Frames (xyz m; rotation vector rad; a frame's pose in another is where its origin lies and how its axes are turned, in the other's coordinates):
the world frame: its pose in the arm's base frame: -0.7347 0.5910 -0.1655 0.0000 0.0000 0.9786
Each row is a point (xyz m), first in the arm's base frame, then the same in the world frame.
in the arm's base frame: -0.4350 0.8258 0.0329
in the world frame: 0.3621 -0.1176 0.1984
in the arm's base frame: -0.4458 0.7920 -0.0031
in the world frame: 0.3280 -0.1275 0.1624
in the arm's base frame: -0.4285 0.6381 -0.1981
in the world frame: 0.2100 -0.2278 -0.0326
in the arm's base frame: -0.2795 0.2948 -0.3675
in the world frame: 0.0083 -0.5430 -0.2020
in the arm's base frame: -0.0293 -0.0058 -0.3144
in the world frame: -0.1014 -0.9184 -0.1489
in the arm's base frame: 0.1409 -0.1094 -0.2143
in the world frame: -0.0924 -1.1175 -0.0488
